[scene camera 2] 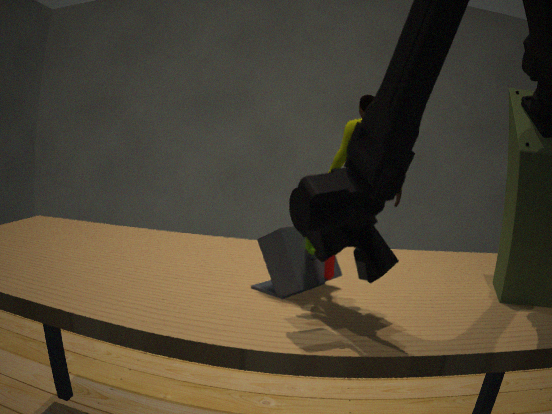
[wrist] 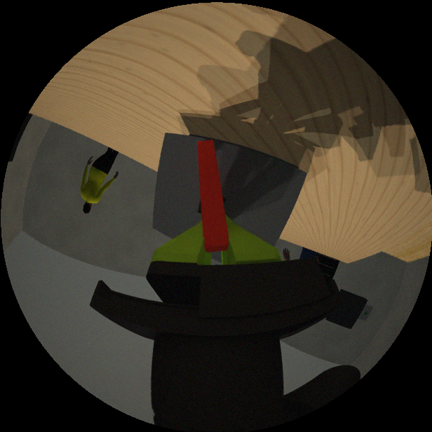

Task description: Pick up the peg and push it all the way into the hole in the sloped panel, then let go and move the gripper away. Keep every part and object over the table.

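Where they show: gripper, between the fingertips: (scene camera 2: 310, 249); arm's base, origin of its link: (scene camera 2: 547, 117).
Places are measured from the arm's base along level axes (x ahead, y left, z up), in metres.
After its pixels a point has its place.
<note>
The red peg (scene camera 2: 329, 268) {x 0.454, y 0.075, z -0.325 m} (wrist: 212, 197) is a long square bar. In the wrist view it lies between the green fingertips of my gripper (wrist: 215, 235), which is shut on it, and it stretches across the front of the sloped panel. The grey sloped panel (scene camera 2: 289, 265) {x 0.519, y 0.106, z -0.318 m} (wrist: 175, 185) stands on its base plate on the table. In the wrist view the dark hole (wrist: 201, 206) shows in part behind the peg. The peg stands in front of the panel's face, crosswise to the hole; whether it touches the face I cannot tell. In the scene view the gripper's body hides most of the fingers.
The wooden table (scene camera 2: 150, 280) {x 0.776, y 0.116, z -0.382 m} (wrist: 150, 60) carries the panel, and the arm's shadow falls on it. A green pedestal (scene camera 2: 530, 225) {x 0.060, y 0.068, z -0.223 m} stands at the right under the arm. A person in a yellow top (scene camera 2: 342, 150) (wrist: 95, 187) stands beyond the table.
</note>
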